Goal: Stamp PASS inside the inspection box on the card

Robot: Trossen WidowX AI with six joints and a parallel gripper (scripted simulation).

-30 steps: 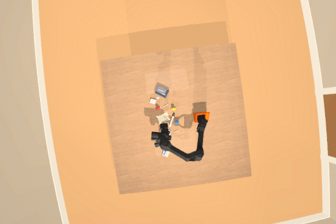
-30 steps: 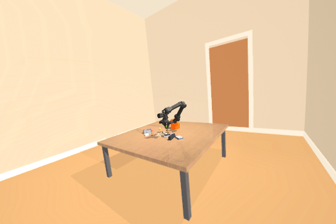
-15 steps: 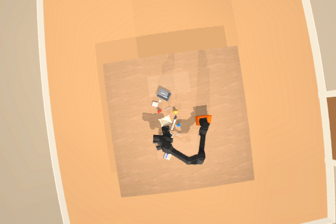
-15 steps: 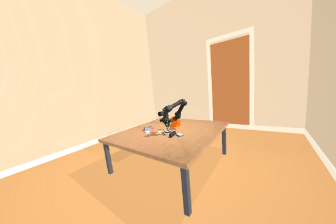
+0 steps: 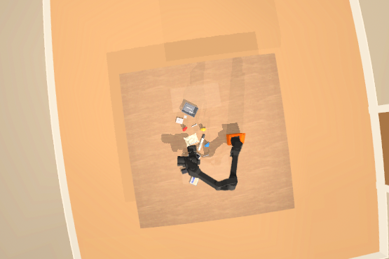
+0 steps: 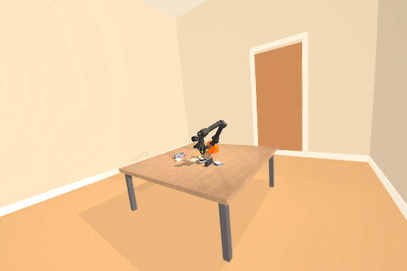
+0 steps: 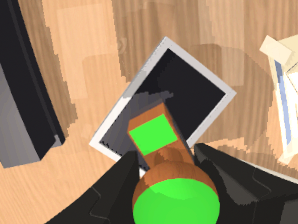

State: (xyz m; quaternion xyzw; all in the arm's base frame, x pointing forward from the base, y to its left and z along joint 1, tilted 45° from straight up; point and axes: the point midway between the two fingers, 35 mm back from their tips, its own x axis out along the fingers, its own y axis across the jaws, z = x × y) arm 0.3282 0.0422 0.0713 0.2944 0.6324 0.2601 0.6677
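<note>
My gripper tip is now 7 cm above the ink pad. From my gripper tip the other things lie so: white card: 13 cm to the right, 7 cm below, 1 cm behind; black block: 10 cm to the left, 6 cm below, 5 cm ahead; blue-knobbed stamp: 12 cm behind, 7 cm to the right, 5 cm below.
</note>
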